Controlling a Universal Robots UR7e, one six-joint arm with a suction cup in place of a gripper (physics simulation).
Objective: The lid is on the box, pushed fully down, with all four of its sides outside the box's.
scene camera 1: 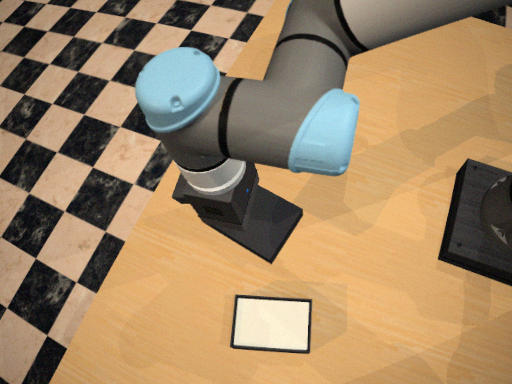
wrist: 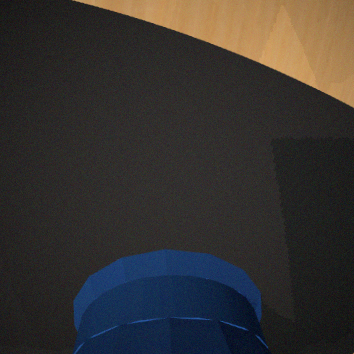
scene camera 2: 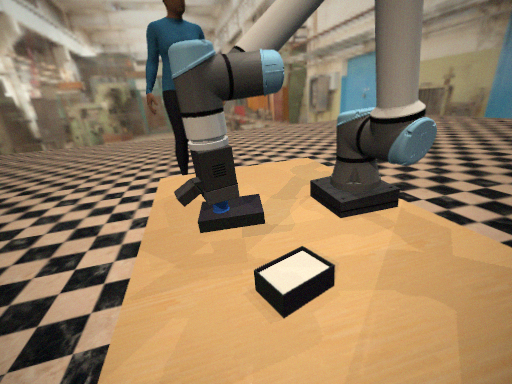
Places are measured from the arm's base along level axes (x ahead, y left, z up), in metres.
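Where they show: end effector, tool point: [wrist: 166, 278] [scene camera 2: 222, 214]; arm's base, origin of the base link: [scene camera 2: 354, 182].
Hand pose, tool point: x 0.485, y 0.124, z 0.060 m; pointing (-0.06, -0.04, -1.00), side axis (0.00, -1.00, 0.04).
Things, the pixels of their centre, and the offset from my tool point. "spot": a spot on its surface instead. Level surfaces: height alone.
- black lid, body centre: [wrist: 167, 333] [scene camera 1: 250, 216] [scene camera 2: 231, 212] dx -0.021, dy +0.000, dz +0.001 m
- black box, body centre: [scene camera 1: 272, 324] [scene camera 2: 294, 277] dx -0.087, dy +0.142, dz -0.097 m
- cream-white filling, surface spot: [scene camera 1: 271, 325] [scene camera 2: 295, 271] spot: dx -0.087, dy +0.145, dz -0.082 m
- wooden table, its level: dz -0.121 m
The black lid [scene camera 1: 274, 226] [scene camera 2: 232, 221] [wrist: 150, 150] hangs level from my suction gripper [scene camera 2: 221, 207] [wrist: 167, 300], a little above the table. The blue cup is pressed on the lid's flat top, so the gripper is shut on the lid; in scene camera 1 the cup is hidden by the tool body. The lid is behind and to the left of the box in scene camera 2, apart from it. The black box [scene camera 1: 309, 326] [scene camera 2: 311, 290] stands upright on the table, open at the top, with a cream-white filling [scene camera 1: 271, 325] [scene camera 2: 295, 271] just below its rim.
The arm's dark base plate [scene camera 1: 452, 220] [scene camera 2: 367, 202] stands on the wooden table [scene camera 1: 165, 320] [scene camera 2: 200, 320], to the right of the box and lid. The table's left edge runs near the lid. A person in a blue top [scene camera 2: 172, 52] stands on the chequered floor beyond the table.
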